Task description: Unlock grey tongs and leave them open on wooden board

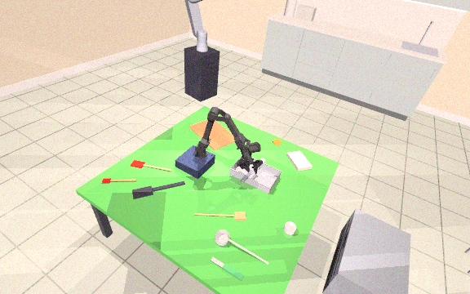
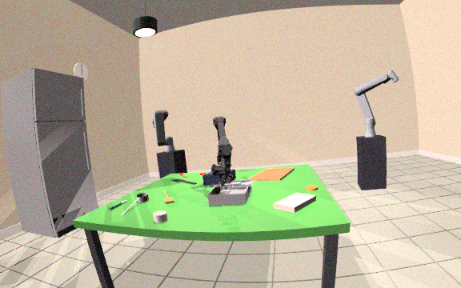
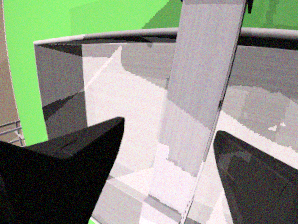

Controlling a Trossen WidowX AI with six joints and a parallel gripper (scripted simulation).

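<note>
Right now my gripper tip is 10 mm past the grey roasting tin, 40 mm to the right of it and 20 mm above it. The rest, counted from my gripper tip: pale block 140 mm ahead, 410 mm to the left, 40 mm below; then wooden board 540 mm behind, 170 mm to the left, 40 mm below; then white cup 400 mm ahead, 160 mm to the right, 30 mm below.
</note>
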